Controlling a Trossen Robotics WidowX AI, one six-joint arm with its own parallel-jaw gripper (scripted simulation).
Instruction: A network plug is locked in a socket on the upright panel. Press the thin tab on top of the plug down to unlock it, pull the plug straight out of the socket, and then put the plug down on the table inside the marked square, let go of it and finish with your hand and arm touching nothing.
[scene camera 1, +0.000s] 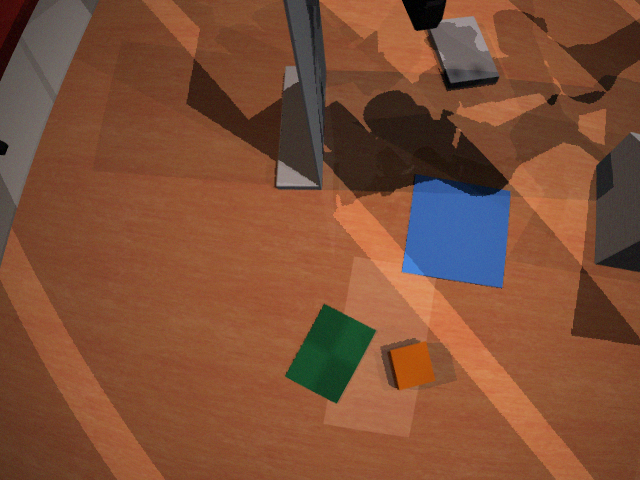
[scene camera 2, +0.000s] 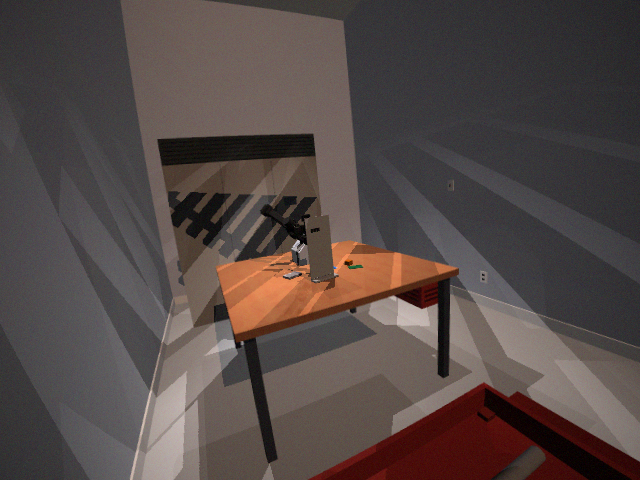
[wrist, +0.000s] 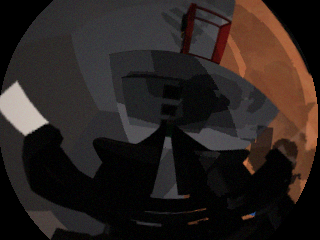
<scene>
In view: the gripper (wrist: 168, 127), a grey block (scene camera 1: 465, 60), an orange cube (scene camera 1: 411, 365), a green flat patch (scene camera 1: 336, 343), an upright grey panel (scene camera 2: 318, 236) and a blue square (scene camera 1: 457, 231).
The upright grey panel shows as well in the wrist view (wrist: 219, 109). The wrist view does not show the grey block: it is out of frame. The wrist view misses the orange cube, which is hidden by the gripper.
</scene>
